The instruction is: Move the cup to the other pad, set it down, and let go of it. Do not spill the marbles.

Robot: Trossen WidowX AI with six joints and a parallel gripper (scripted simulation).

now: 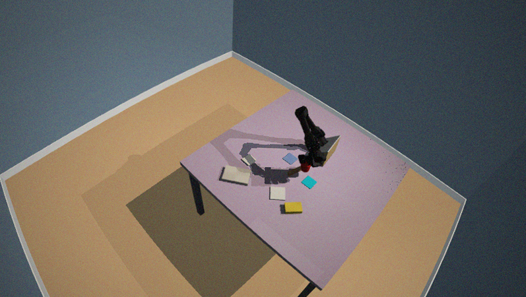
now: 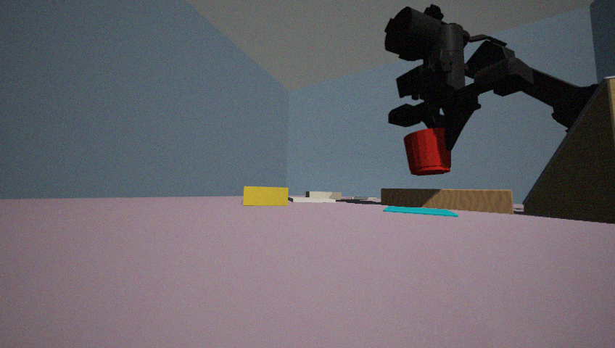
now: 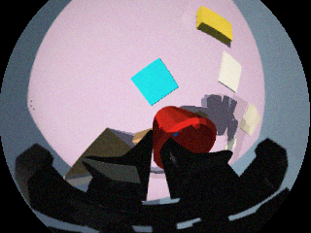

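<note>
Now: the cyan pad 4 cm ahead of my gripper tip, 6 cm to the left of it and 11 cm below it. The rest, counted from my gripper tip: low wooden bar: 2 cm ahead, 6 cm to the right, 9 cm below; pale blue pad: 18 cm to the right, 11 cm below; red cup: 3 cm ahead, 2 cm to the right.
</note>
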